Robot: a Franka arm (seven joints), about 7 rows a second.
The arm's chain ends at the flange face. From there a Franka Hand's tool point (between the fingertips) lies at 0.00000 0.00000 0.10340 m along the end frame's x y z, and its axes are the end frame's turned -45 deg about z.
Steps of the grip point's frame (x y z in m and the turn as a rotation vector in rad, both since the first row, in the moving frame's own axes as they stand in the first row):
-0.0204 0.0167 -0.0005 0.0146 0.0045 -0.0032
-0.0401 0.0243 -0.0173 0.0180 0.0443 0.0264
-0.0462 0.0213 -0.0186 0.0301 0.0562 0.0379
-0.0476 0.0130 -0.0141 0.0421 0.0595 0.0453
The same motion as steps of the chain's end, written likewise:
-0.0019 0.0276 -0.0005 0.0135 -0.0071 -0.0032
-0.0132 0.0501 -0.0172 0.0441 0.0186 0.0264
-0.0196 0.0540 -0.0184 0.0610 0.0185 0.0379
-0.0259 0.0502 -0.0138 0.0718 0.0123 0.0453

